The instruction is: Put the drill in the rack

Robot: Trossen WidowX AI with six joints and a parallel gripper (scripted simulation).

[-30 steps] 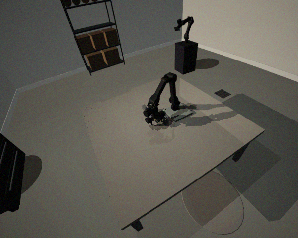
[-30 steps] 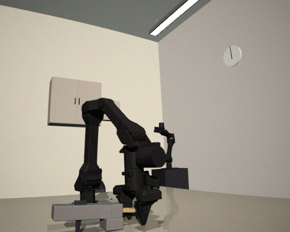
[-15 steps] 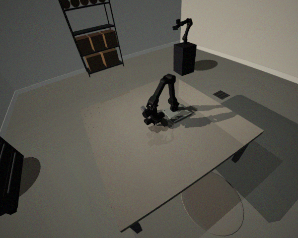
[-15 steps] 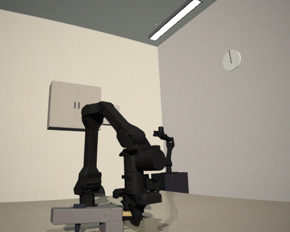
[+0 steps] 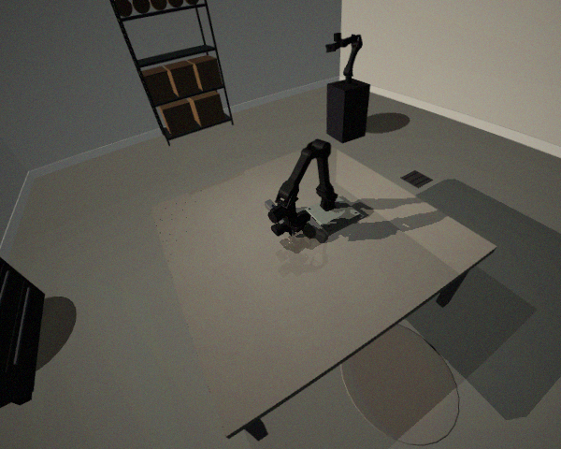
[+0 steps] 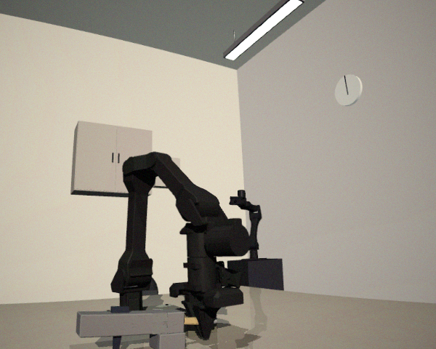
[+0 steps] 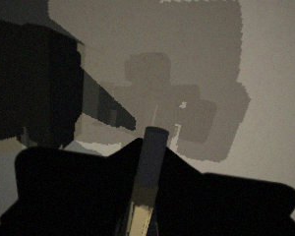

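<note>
The tan drill lies 40 mm to the right of my gripper tip and 40 mm above it. The rest, counted from my gripper tip: rack: 80 mm behind, 20 mm to the left, 10 mm above; dark key: 20 mm ahead, 170 mm to the right, 40 mm above; long grey housing block: 10 mm ahead, 140 mm to the right, 40 mm above.
</note>
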